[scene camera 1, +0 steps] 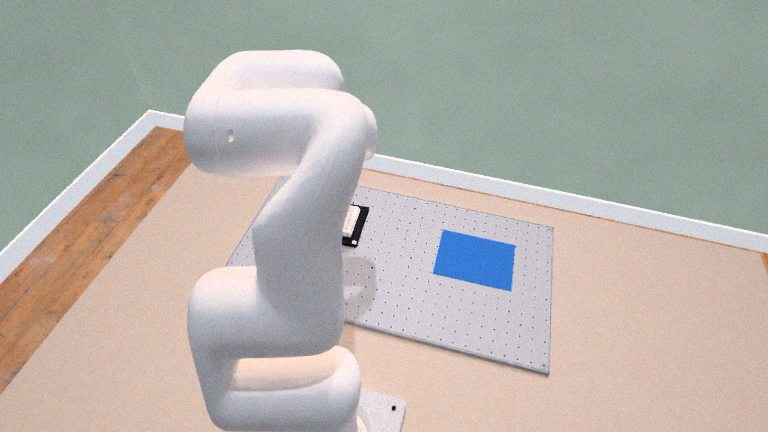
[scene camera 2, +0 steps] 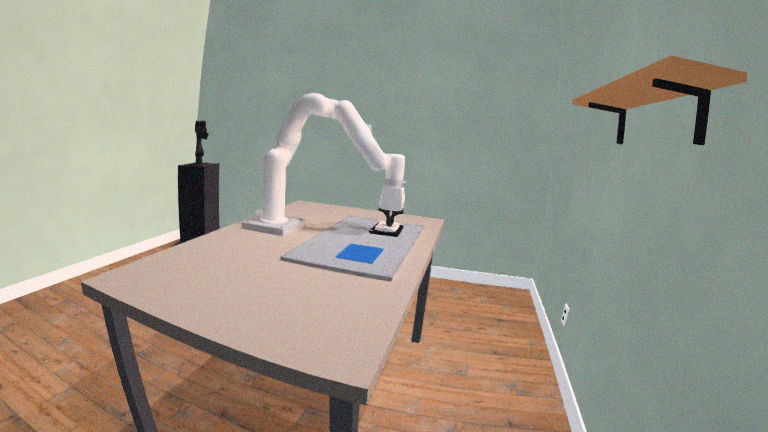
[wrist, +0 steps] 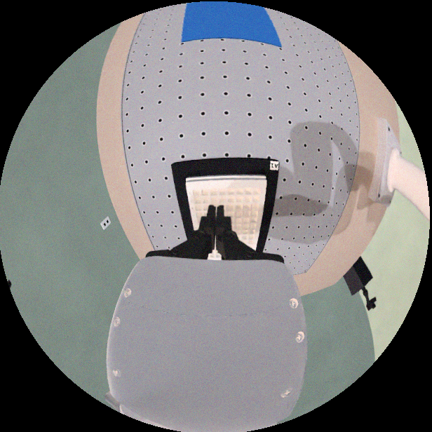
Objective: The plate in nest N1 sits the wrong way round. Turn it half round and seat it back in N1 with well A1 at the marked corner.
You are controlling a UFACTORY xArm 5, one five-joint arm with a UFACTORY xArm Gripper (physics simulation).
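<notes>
The white well plate (scene camera 1: pixel 351 220) (scene camera 2: pixel 380 226) (wrist: pixel 245 200) lies in the black nest N1 (scene camera 1: pixel 363 217) (scene camera 2: pixel 386 234) (wrist: pixel 220 166). A white A1 label (wrist: pixel 274 165) marks one corner of the nest, at its upper right in the wrist view. My gripper (scene camera 2: pixel 390 222) (wrist: pixel 216 215) is shut and empty, fingertips together, over the top of the plate. Whether the tips touch the plate I cannot tell. The fingers hide part of the plate in the wrist view, and the arm hides part of plate and nest in scene camera 1. The plate's own A1 marking is not readable.
The nest stands on a grey perforated board (scene camera 1: pixel 402 300) (scene camera 2: pixel 322 252) (wrist: pixel 215 105). A flat blue rectangle (scene camera 1: pixel 475 260) (scene camera 2: pixel 360 253) (wrist: pixel 227 22) lies on the same board. The arm's base (scene camera 2: pixel 272 224) stands on the table (scene camera 2: pixel 230 300) beside the board. A wooden shelf (scene camera 2: pixel 665 80) is on the wall.
</notes>
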